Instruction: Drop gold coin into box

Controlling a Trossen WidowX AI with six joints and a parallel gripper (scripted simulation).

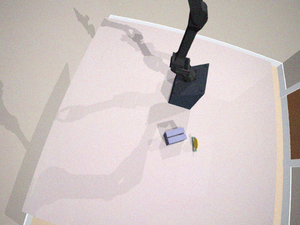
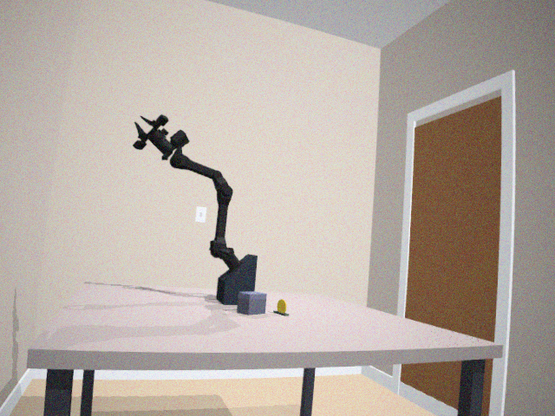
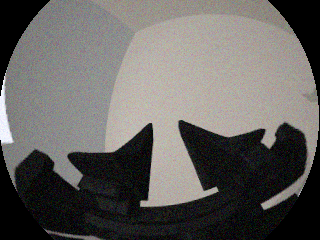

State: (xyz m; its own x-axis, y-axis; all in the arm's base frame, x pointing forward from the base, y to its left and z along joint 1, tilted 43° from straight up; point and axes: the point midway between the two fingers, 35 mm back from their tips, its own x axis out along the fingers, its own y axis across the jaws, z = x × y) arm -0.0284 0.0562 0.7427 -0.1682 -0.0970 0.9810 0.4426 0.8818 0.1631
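Right now the gold coin is 730 mm below my gripper tip, 590 mm to the left of it and 370 mm ahead of it.
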